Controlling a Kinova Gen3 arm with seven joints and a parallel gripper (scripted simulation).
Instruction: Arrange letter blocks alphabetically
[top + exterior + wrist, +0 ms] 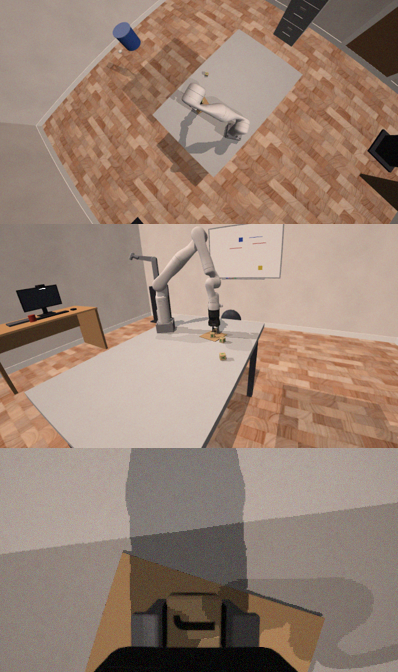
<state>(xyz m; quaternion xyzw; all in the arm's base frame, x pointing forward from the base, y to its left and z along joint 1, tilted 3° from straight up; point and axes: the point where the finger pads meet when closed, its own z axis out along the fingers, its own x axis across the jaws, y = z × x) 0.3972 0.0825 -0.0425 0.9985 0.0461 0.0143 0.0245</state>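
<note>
Now: the tan mat 5 cm to the right of my hand and 2 cm below it. Round my hand: X block (11 cm to the right, 10 cm ahead, 1 cm below).
</note>
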